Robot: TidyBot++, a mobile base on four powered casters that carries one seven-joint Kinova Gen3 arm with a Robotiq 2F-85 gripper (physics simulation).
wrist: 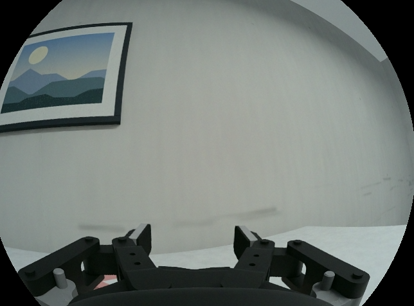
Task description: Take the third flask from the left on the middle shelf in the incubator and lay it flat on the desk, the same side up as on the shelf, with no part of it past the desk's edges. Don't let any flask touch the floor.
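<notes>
My gripper (192, 237) is open in the lower middle of the wrist view, with nothing between its fingertips. A small patch of a pink flask (108, 277) with some white on it shows through the gap in the left finger linkage, low in the view. The rest of the flask is hidden behind the gripper, so its full pose cannot be told. A pale surface, which looks like the desk top (350, 242), spans the bottom of the view behind and below the fingers. The incubator and its middle shelf do not show in this view.
A light grey wall (210, 130) stands beyond the pale surface. A dark-framed picture of mountains (62, 75) hangs on it at the upper left. A wall corner shows at the far right.
</notes>
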